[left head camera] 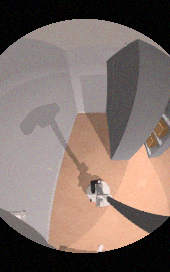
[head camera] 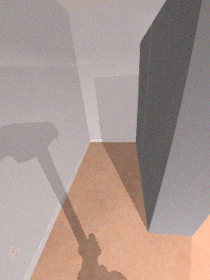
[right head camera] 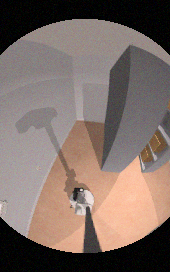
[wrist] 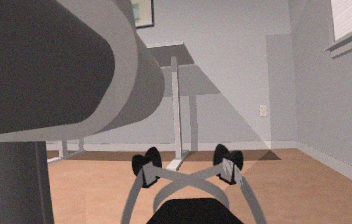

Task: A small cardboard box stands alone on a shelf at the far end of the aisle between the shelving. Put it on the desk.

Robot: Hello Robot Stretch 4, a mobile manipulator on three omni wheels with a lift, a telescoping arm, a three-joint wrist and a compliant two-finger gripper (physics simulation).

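Frame: origin at the robot's base, x ahead, y down, z left, level; millimetres.
Seen in the pictures: gripper, fingertip midpoint: (left head camera: pixel 93 201) (right head camera: pixel 73 208) (wrist: pixel 187 158).
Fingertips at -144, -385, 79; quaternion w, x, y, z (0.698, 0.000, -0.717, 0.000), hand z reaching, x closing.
Offsets run from my fingertips to a thing's top centre, as dx, dy, dz. "*": to the spot under its first point. Level surfaces: height alone.
The small cardboard box that stands alone does not show in these views. The desk @(dy -513) (wrist: pixel 176 52) shows in the wrist view at the upper middle, seen from low down, with its pale leg standing on the floor and part of it hidden behind the robot's arm. My gripper (wrist: pixel 187 158) is open, its two dark fingertips wide apart with no object between them. It is well short of the desk. A tall grey shelving unit (head camera: pixel 162 95) (left head camera: pixel 127 105) (right head camera: pixel 120 115) stands at the right in the head views, its end panel towards me.
Brown boxes @(* +923, -287, -1539) (left head camera: pixel 159 130) (right head camera: pixel 156 144) sit in another shelving unit at the right edge. A passage of floor @(dy +412) (head camera: pixel 117 200) runs between the left wall (head camera: pixel 35 100) and the grey unit to the far wall. A wall and window @(* -965, -530, +959) (wrist: pixel 344 20) are at the right of the wrist view.
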